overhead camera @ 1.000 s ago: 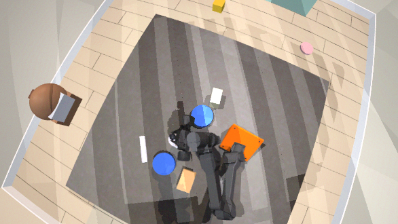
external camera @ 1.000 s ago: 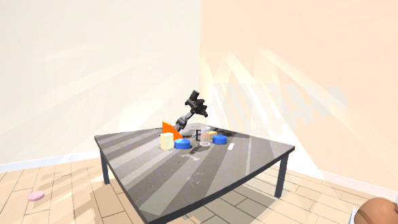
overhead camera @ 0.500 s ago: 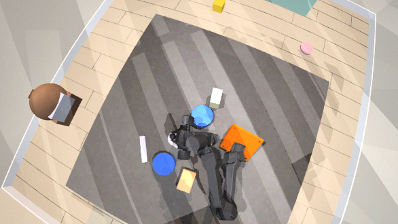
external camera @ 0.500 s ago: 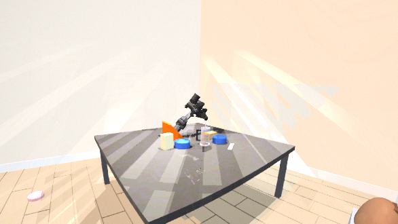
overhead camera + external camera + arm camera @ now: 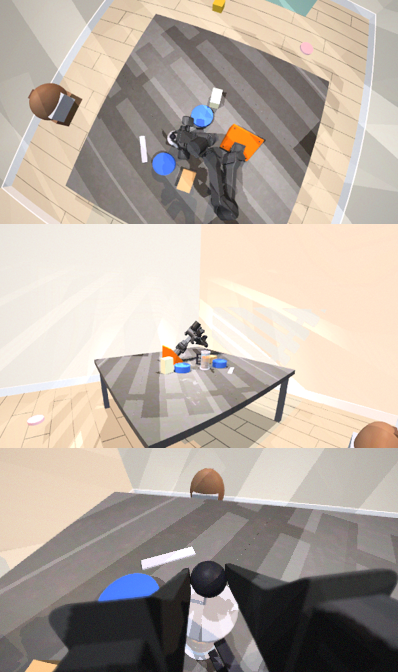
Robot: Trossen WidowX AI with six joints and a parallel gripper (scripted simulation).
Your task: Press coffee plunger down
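My gripper tip is 3 cm past the coffee press, 1 cm to the left of it and 10 cm above it. Round my gripper tip: white bar: 15 cm ahead, 12 cm to the left, 19 cm below; white block: 12 cm behind, 29 cm to the right, 14 cm below.
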